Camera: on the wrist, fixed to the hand. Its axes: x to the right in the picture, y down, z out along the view.
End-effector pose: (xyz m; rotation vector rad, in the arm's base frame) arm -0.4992 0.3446 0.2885 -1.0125 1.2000 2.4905
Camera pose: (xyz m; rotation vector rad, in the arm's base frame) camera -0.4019 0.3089 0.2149 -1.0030 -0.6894 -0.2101
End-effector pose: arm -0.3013 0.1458 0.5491 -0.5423 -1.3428 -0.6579
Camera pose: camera -0.2743 0.0274 0.5115 -1.6870 0.5833 1.9820
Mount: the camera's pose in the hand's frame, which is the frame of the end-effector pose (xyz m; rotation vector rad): -0.0203 -0.0652 -0.1072 0.0017 0.2069 -3.0800
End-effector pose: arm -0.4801 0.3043 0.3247 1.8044 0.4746 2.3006
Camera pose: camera -0.5823 0.3436 0.2602 -0.4227 1.3394 -0.0603
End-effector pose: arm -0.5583 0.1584 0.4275 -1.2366 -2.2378 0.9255
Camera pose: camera -0.5175 0.1535 0.5478 1.9509 -1.1459 -0.5825
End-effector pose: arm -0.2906 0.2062 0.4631 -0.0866 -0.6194 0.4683
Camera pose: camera -0.2173 0.1453 0.3790 0.7672 0.0316 -2.4717
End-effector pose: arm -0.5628 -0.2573 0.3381 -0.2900 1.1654 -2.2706
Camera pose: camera -0.6174 -0.1430 0.3274 0.7957 0.1626 0.6542
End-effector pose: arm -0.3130 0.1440 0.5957 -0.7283 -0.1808 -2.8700
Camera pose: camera -0.3578 0.1934 0.4875 -0.2406 0.4879 0.2638
